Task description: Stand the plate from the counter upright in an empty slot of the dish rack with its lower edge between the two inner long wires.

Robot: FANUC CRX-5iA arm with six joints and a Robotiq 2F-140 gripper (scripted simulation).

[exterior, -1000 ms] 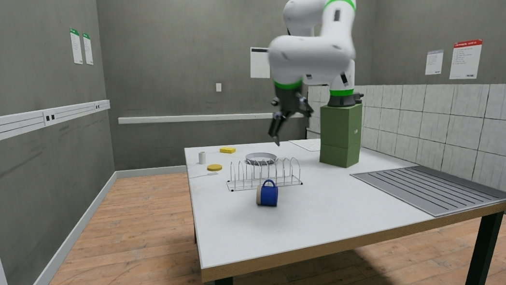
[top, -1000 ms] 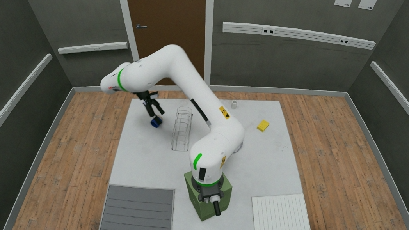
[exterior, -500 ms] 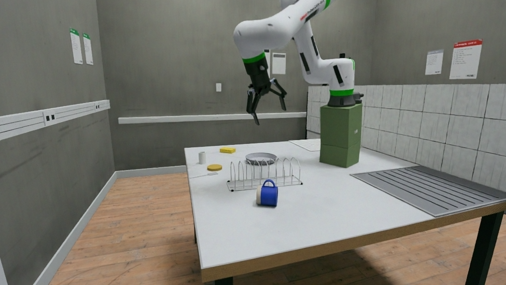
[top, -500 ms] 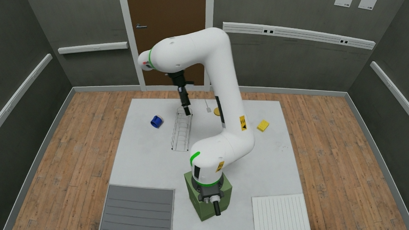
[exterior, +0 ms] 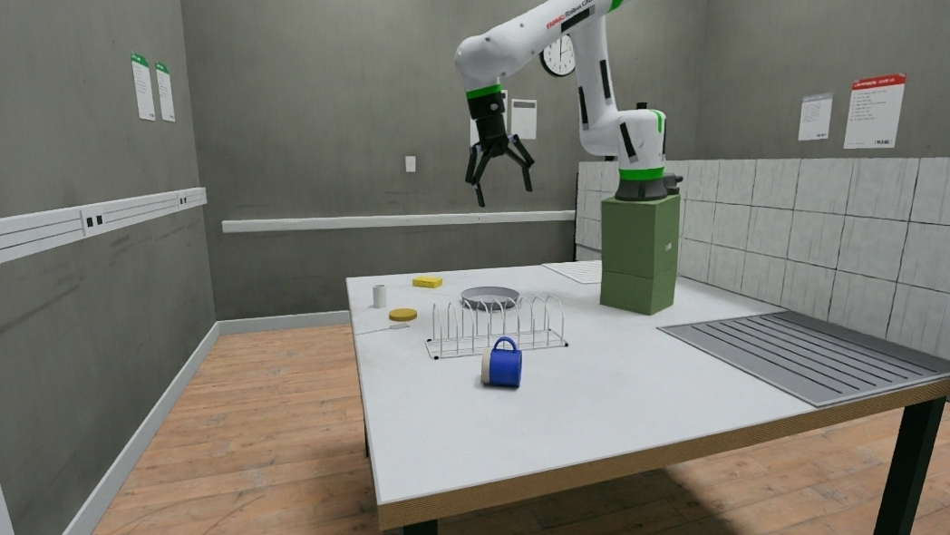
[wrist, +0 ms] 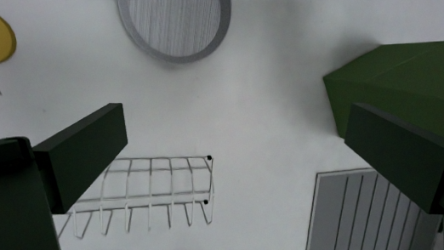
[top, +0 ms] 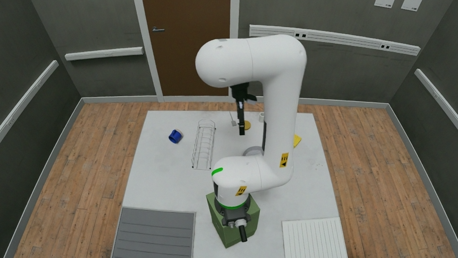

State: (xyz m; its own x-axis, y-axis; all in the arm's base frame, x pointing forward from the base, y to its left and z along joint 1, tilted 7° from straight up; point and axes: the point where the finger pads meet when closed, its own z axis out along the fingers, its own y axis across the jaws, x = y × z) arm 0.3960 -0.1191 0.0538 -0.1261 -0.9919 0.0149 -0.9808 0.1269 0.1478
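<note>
My hand is 33 cm above the grey plate, 12 cm to the left of it and 2 cm past it. From my hand the other things lie so: yellow disc (34 cm below, 28 cm ahead, 10 cm to the right); then white cup (33 cm below, 31 cm ahead, 23 cm to the right); then white ribbed mat (69 cm behind, 35 cm below, 31 cm to the right).
</note>
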